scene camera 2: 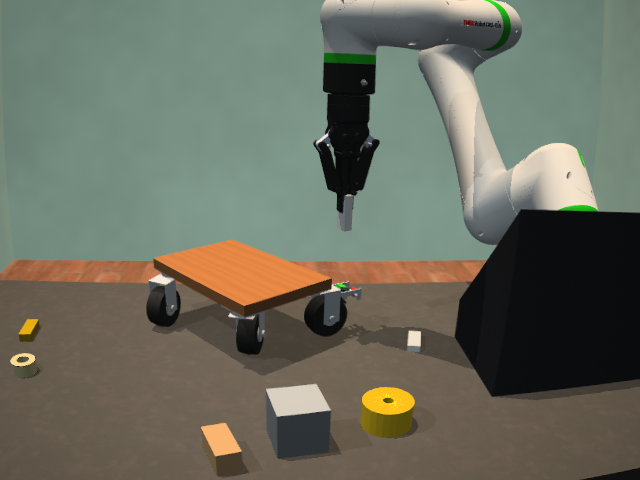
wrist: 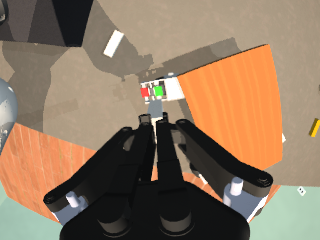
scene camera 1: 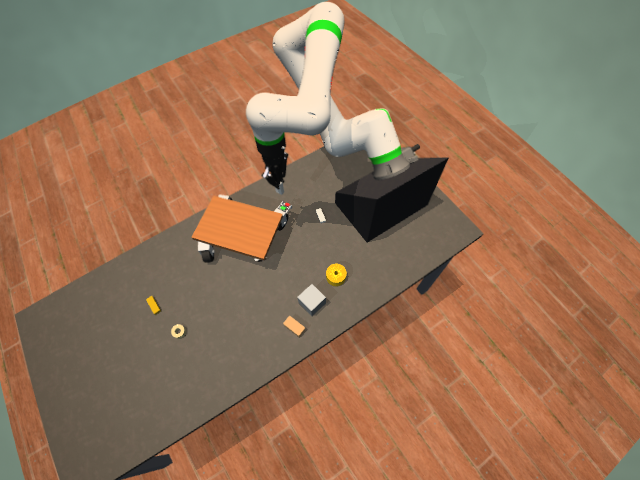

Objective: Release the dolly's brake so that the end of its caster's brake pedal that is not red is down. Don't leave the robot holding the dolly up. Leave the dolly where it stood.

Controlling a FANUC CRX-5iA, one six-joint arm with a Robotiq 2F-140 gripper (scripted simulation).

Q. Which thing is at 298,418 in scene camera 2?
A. A grey cube.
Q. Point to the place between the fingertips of my gripper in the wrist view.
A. At 157,109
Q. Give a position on a yellow ring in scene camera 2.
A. At 393,418
